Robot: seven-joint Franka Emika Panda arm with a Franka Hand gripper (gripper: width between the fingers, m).
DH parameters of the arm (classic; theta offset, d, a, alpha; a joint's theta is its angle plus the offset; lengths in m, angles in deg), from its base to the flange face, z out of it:
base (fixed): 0 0 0 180
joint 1: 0 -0.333 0 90
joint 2: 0 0 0 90
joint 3: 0 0.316 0.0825 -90
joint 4: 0 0 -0.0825 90
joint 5: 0 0.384 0 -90
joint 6: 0 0 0.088 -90
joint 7: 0 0.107 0 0
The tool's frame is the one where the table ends.
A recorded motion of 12 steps. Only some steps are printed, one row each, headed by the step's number.
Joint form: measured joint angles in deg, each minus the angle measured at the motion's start. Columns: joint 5, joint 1, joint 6, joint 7, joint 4, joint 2, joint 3.
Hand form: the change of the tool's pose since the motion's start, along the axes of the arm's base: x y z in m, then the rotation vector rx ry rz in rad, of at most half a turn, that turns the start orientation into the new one. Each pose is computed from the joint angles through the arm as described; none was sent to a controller.
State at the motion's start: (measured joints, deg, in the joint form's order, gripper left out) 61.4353 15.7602 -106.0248 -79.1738 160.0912 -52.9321 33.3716
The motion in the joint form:
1: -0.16 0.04 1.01 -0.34 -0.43 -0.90 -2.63
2: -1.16 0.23 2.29 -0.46 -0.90 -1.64 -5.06
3: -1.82 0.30 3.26 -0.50 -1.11 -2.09 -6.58
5: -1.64 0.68 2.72 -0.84 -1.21 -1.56 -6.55
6: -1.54 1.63 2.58 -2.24 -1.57 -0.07 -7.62
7: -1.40 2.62 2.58 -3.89 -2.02 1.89 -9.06
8: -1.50 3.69 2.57 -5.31 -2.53 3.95 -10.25
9: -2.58 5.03 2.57 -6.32 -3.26 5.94 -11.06
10: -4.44 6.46 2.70 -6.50 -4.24 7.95 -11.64
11: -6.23 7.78 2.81 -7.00 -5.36 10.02 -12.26
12: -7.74 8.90 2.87 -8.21 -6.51 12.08 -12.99
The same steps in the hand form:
1: 0.0008 -0.0081 0.0137 0.0333 -0.0207 -0.0095
2: 0.0008 -0.0170 0.0254 0.0521 -0.0321 -0.0149
3: -0.0001 -0.0226 0.0317 0.0640 -0.0350 -0.0166
5: 0.0029 -0.0249 0.0309 0.0663 -0.0389 -0.0238
6: 0.0095 -0.0345 0.0306 0.0872 -0.0409 -0.0319
7: 0.0170 -0.0462 0.0295 0.1161 -0.0397 -0.0408
8: 0.0245 -0.0579 0.0272 0.1383 -0.0349 -0.0512
9: 0.0318 -0.0701 0.0247 0.1399 -0.0266 -0.0609
10: 0.0389 -0.0822 0.0225 0.1283 -0.0083 -0.0737
11: 0.0461 -0.0942 0.0210 0.1185 0.0051 -0.0806
12: 0.0532 -0.1060 0.0199 0.1135 0.0087 -0.0775

